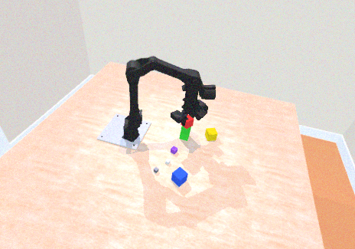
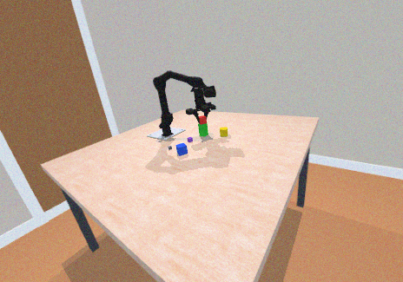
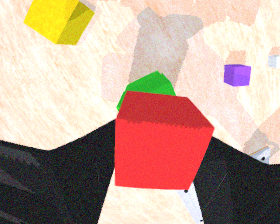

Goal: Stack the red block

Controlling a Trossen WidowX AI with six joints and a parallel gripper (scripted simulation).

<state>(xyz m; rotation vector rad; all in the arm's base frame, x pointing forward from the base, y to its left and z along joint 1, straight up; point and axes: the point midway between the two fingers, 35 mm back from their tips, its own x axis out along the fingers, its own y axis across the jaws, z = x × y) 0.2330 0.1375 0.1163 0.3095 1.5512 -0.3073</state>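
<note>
Right now my gripper tip is 20 mm below the red block. Also, from my gripper tip: small purple cube: 10 mm behind, 120 mm to the right, 80 mm below; then yellow block: 120 mm ahead, 70 mm to the left, 70 mm below; then blue block: 80 mm ahead, 250 mm to the right, 70 mm below.
</note>
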